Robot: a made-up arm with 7 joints. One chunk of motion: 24 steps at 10 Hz.
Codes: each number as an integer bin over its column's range. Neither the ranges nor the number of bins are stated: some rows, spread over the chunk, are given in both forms.
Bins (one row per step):
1: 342 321 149 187 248 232
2: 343 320 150 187 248 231
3: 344 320 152 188 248 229
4: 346 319 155 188 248 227
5: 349 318 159 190 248 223
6: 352 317 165 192 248 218
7: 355 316 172 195 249 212
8: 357 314 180 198 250 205
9: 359 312 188 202 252 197
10: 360 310 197 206 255 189
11: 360 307 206 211 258 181
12: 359 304 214 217 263 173
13: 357 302 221 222 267 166
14: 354 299 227 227 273 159
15: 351 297 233 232 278 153
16: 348 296 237 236 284 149
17: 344 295 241 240 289 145
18: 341 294 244 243 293 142
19: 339 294 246 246 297 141
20: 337 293 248 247 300 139
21: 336 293 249 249 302 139
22: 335 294 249 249 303 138
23: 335 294 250 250 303 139
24: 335 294 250 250 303 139
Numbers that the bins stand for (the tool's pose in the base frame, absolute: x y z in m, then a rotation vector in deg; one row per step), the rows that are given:
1: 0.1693 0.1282 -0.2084 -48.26 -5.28 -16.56
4: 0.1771 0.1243 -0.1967 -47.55 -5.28 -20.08
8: 0.1986 0.1145 -0.1477 -40.51 -3.87 -35.58
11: 0.2045 0.1008 -0.0969 -31.35 1.76 -52.49
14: 0.1928 0.0851 -0.0558 -20.08 12.33 -67.98
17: 0.1732 0.0773 -0.0284 -10.92 23.60 -77.85
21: 0.1575 0.0734 -0.0127 -4.58 32.76 -82.07
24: 0.1556 0.0753 -0.0108 -3.87 33.46 -82.07
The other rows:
2: 0.1712 0.1262 -0.2065 -48.26 -5.28 -17.26
3: 0.1732 0.1262 -0.2025 -47.55 -5.28 -18.67
5: 0.1830 0.1223 -0.1888 -46.14 -5.28 -22.90
6: 0.1888 0.1204 -0.1771 -44.74 -5.28 -26.42
7: 0.1947 0.1184 -0.1634 -42.62 -4.58 -30.65
9: 0.2025 0.1106 -0.1321 -37.69 -2.47 -41.21
10: 0.2045 0.1067 -0.1145 -34.87 -0.35 -46.85
12: 0.2025 0.0949 -0.0812 -27.12 5.28 -58.12
13: 0.1986 0.0910 -0.0675 -23.60 8.10 -63.05
15: 0.1869 0.0812 -0.0440 -16.56 15.85 -72.21
16: 0.1810 0.0793 -0.0362 -13.74 20.08 -75.03
18: 0.1673 0.0753 -0.0225 -8.81 26.42 -79.96
19: 0.1634 0.0753 -0.0186 -6.69 29.24 -80.67
20: 0.1595 0.0734 -0.0147 -5.99 31.35 -82.07
22: 0.1556 0.0753 -0.0127 -4.58 33.46 -82.78
23: 0.1556 0.0753 -0.0108 -3.87 33.46 -82.07

